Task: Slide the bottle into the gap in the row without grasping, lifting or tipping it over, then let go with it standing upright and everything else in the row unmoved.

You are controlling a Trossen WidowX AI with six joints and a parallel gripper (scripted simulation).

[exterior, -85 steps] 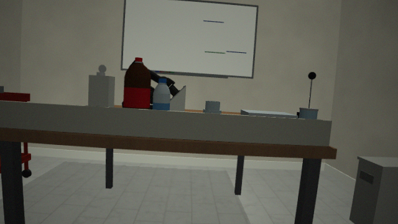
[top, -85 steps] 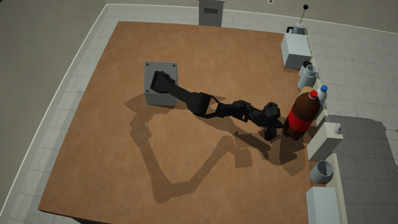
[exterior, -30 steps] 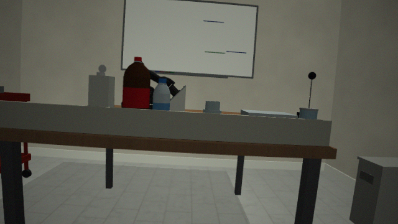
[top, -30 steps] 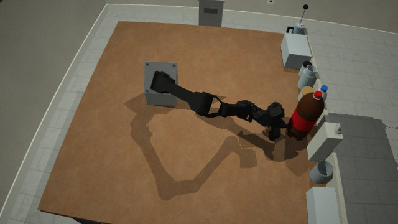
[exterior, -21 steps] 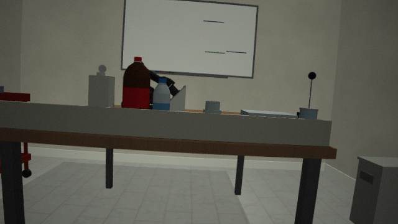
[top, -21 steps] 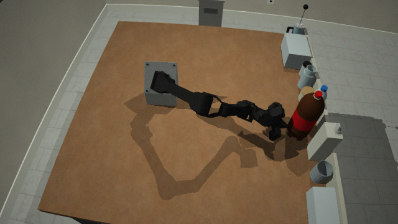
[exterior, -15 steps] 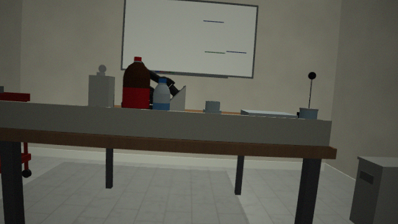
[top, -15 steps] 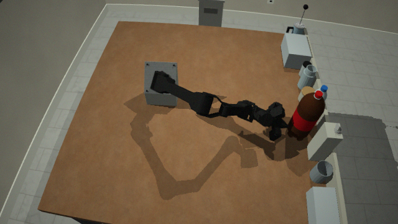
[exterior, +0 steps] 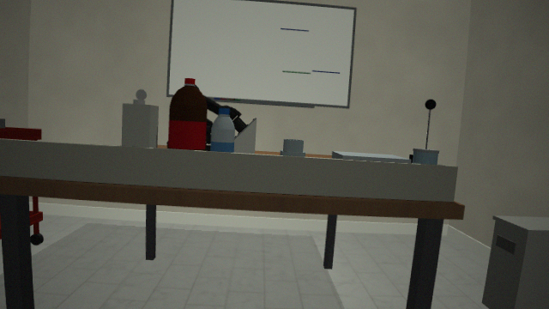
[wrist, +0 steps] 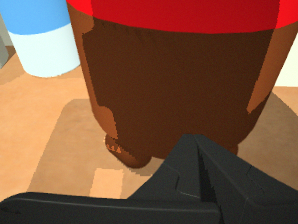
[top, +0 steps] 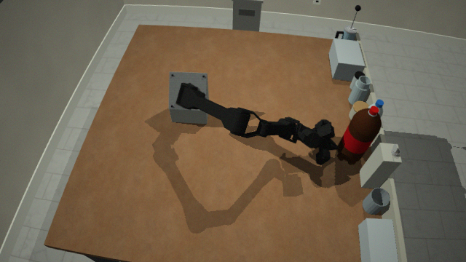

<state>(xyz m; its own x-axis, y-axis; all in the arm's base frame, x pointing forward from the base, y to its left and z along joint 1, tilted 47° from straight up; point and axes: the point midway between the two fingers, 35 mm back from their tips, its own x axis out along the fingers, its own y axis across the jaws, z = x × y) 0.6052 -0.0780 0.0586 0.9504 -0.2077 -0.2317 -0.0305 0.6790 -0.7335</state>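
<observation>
My hand is 9 cm below the cola bottle, 9 cm short of it and 1 cm to the right of it. Also, from my hand: grey cup (21 cm to the right, 17 cm ahead, 4 cm below); then blue-capped water bottle (16 cm ahead, 13 cm to the left, 5 cm above); then cork-lidded jar (22 cm to the left, 15 cm ahead, 2 cm below).
</observation>
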